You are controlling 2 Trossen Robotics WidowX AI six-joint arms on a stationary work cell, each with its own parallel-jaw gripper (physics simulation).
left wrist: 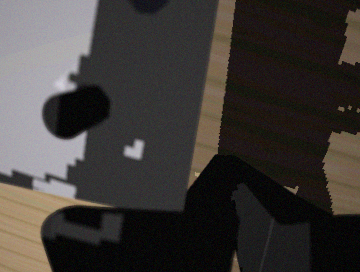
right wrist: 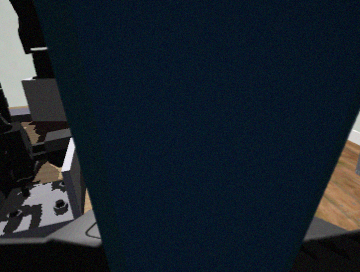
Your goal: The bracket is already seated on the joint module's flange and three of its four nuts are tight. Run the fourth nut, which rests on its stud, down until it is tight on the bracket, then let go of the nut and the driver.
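Frame: origin at the left arm's base, x ahead, y left, z up, level; centimetres.
Seen in the pictures: left gripper, fingertip midpoint: (left wrist: 223, 164); left arm's base, link origin: (right wrist: 50, 76).
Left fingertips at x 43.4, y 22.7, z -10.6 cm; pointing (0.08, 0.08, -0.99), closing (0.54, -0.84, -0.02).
Note:
Offsets run from my left fingertips to a thing's top centre. "spot": to the spot under its first point. Level surfaces: height alone.
The bracket (left wrist: 155, 90) (right wrist: 49, 192) shows as a grey plate, half in shadow, with an upright wall in the right wrist view. A dark stud {dx +1.4, dy +4.3, dz +7.2 cm} (left wrist: 75, 112) sticks up from it in the left wrist view. A nut {dx +3.0, dy +9.0, dz +6.9 cm} (right wrist: 61, 206) sits on a stud near the upright wall; whether it is tight I cannot tell. My left gripper (left wrist: 223, 164) is shut and empty, its dark fingers together over the bracket's lower right corner in the left wrist view. My right gripper (right wrist: 205, 245) is shut on the driver {spot: dx +17.0, dy +22.4, dz +19.2 cm} (right wrist: 205, 125), whose dark blue handle hides most of that view and its tip.
A wooden table {dz -0.3 cm} (left wrist: 20, 212) lies under the bracket, with dark shadows. Dark parts of the left arm (right wrist: 15, 145) stand close behind the bracket in the right wrist view. A grey block {dx -43.3, dy -22.8, dz +10.6 cm} (right wrist: 45, 100) stands farther back.

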